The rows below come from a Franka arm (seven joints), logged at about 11 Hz.
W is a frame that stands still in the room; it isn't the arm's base.
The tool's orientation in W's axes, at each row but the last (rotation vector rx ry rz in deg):
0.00, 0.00, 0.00
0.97, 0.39, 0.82
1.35, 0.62, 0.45
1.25, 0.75, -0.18
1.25, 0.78, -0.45
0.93, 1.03, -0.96
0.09, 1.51, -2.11
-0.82, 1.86, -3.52
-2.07, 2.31, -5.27
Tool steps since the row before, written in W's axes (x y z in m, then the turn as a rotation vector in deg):
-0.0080, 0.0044, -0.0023, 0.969, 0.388, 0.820
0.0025, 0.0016, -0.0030, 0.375, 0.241, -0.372
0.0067, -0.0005, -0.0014, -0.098, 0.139, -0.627
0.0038, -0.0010, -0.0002, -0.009, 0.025, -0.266
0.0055, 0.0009, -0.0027, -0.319, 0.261, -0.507
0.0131, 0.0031, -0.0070, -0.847, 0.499, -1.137
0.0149, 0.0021, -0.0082, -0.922, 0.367, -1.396
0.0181, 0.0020, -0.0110, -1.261, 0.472, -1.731
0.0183, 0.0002, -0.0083, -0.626, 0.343, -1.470
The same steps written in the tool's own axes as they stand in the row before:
-0.0080, 0.0044, -0.0023, 0.969, 0.388, 0.820
0.0025, 0.0015, -0.0030, 0.381, 0.229, -0.373
0.0067, -0.0006, -0.0013, -0.090, 0.125, -0.631
0.0038, -0.0010, -0.0001, -0.006, 0.019, -0.267
0.0055, 0.0009, -0.0026, -0.314, 0.247, -0.517
0.0132, 0.0032, -0.0068, -0.834, 0.466, -1.160
0.0150, 0.0026, -0.0078, -0.898, 0.331, -1.421
0.0183, 0.0033, -0.0104, -1.232, 0.420, -1.765
0.0185, 0.0022, -0.0075, -0.598, 0.340, -1.482

